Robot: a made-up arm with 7 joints.
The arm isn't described. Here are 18 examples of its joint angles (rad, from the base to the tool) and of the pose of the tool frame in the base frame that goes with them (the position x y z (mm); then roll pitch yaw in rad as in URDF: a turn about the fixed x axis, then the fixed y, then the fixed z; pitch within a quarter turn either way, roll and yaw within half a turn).
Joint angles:
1: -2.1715 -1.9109 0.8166 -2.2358 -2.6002 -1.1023 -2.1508
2: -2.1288 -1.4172 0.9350 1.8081 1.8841 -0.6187 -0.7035
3: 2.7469 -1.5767 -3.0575 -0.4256 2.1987 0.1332 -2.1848
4: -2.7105 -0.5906 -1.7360 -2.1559 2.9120 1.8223 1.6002
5: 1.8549 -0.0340 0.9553 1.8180 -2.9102 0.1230 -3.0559
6: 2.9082 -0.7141 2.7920 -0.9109 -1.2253 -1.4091 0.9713
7: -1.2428 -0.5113 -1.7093 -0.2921 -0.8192 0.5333 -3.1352
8: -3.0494 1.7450 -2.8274 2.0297 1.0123 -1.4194 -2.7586
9: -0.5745 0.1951 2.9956 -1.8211 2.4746 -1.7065 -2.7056
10: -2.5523 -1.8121 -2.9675 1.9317 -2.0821 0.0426 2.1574
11: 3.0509 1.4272 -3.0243 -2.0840 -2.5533 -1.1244 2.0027
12: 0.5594 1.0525 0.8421 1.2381 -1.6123 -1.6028 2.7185
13: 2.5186 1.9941 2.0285 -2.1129 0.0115 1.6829 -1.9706
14: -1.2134 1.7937 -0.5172 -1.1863 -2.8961 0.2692 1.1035
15: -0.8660 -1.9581 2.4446 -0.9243 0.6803 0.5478 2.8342
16: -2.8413 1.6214 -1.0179 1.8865 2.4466 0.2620 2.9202
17: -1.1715 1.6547 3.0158 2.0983 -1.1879 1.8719 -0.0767
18: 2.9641 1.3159 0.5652 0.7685 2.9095 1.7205 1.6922
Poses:
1: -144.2 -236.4 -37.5 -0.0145 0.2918 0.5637
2: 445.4 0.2 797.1 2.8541 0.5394 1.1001
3: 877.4 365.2 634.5 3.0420 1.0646 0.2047
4: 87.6 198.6 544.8 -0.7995 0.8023 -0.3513
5: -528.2 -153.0 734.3 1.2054 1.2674 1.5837
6: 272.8 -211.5 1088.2 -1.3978 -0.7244 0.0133
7: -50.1 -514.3 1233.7 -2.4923 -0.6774 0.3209
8: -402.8 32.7 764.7 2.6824 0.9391 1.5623
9: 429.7 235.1 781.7 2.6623 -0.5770 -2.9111
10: 51.6 -140.7 -163.7 0.1160 -0.5860 2.5721
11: -381.6 -63.0 -28.2 0.7373 -0.1927 2.5087
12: 251.1 -639.5 574.6 2.2563 -0.0521 1.9702
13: -19.1 -460.3 87.9 -0.2612 0.9877 0.7771
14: 505.7 559.8 705.7 -2.8898 -0.5133 2.9327
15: -775.5 -463.7 321.5 0.9814 -1.2020 2.4204
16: -400.3 -318.2 63.5 -0.5326 -0.7171 -0.9497
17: 251.2 154.5 633.9 -0.6553 0.8415 1.6991
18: -832.7 -10.9 507.9 -2.9124 0.3653 -1.7875
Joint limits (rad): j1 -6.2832..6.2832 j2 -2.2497..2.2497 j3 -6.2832..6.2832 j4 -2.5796..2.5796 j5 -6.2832..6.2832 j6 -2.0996..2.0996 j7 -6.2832..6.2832
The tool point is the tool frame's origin. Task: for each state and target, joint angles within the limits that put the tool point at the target. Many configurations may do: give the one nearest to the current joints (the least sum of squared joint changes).
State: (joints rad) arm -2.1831 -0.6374 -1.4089 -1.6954 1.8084 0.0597 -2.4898
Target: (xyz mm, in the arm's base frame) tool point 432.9 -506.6 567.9
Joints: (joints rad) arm -1.4751 -0.5578 -0.9900 -1.6741 1.8070 -0.0757 -2.4898
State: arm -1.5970 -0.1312 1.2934 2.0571 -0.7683 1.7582 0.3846
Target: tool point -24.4 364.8 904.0
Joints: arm -2.1149 -0.1329 0.6907 1.3581 -1.1188 1.6083 0.3846
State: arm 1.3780 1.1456 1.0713 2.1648 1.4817 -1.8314 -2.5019
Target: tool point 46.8 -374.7 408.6
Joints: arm 1.0568 0.7365 0.9424 2.2643 1.5282 -2.0594 -2.5019
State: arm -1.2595 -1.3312 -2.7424 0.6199 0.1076 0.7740 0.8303
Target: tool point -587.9 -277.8 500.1
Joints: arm -1.0378 -0.7992 -2.3350 1.2362 0.1866 1.1975 0.8303
